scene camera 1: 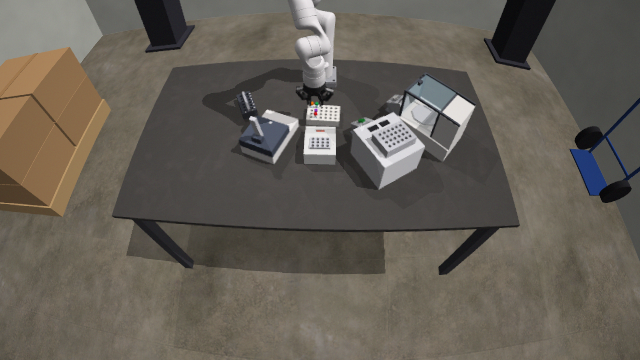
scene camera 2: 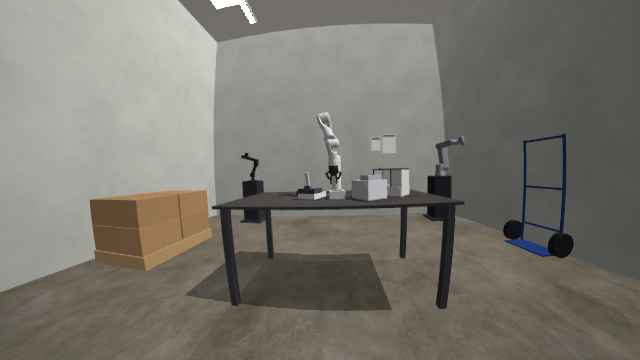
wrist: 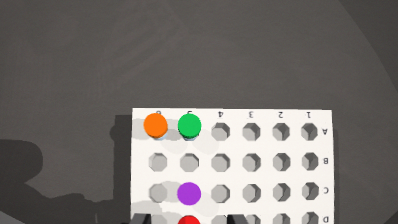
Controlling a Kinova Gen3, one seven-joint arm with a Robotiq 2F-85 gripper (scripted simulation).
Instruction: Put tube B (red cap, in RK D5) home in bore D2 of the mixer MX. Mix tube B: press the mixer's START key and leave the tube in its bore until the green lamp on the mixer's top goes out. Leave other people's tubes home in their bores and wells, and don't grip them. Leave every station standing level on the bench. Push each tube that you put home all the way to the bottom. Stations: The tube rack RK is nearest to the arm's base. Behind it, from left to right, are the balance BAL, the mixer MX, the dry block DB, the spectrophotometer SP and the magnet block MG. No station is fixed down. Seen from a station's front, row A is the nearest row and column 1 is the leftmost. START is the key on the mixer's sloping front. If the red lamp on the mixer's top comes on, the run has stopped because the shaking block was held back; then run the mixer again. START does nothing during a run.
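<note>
There's a white tube rack in the pictures, and a glass-walled balance, and you'd see a dry block there too.
</note>
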